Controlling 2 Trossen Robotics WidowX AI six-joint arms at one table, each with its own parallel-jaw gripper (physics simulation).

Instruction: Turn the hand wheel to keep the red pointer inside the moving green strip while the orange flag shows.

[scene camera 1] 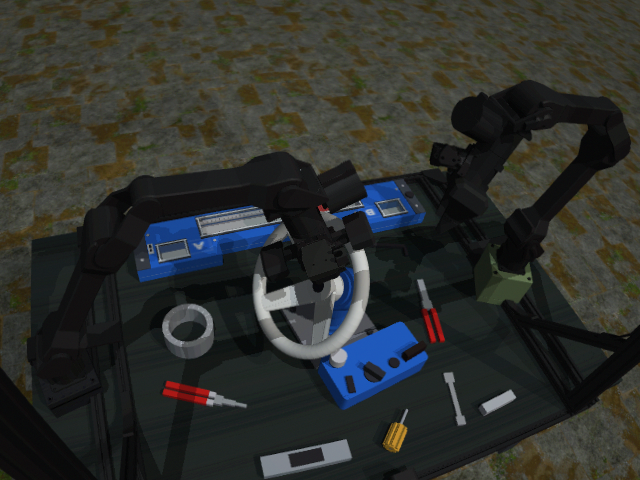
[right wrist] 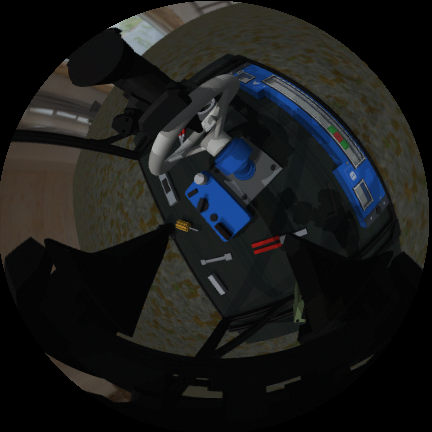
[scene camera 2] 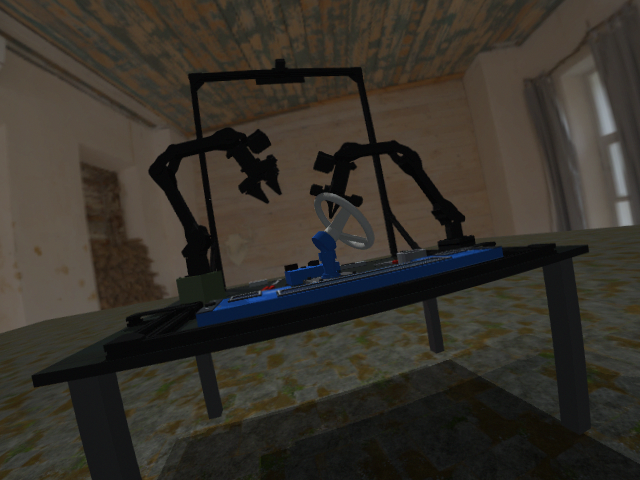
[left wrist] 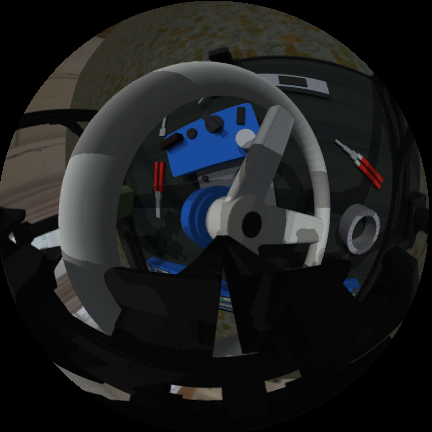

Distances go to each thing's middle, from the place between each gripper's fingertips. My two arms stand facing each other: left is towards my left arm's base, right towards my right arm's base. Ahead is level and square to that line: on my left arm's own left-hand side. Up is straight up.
Scene:
Now: right hand 20 mm short of the hand wheel (scene camera 1: 324, 295), 220 mm to the right of it and 120 mm above it. From my right hand the other things lie so: flat grey plate (scene camera 1: 336, 452) 230 mm behind, 290 mm to the left, 300 mm below.
I see my left gripper 4 cm to the right of the hand wheel and 2 cm above it. From my left hand the other things lie so: flat grey plate: 25 cm behind, 11 cm to the left, 20 cm below.

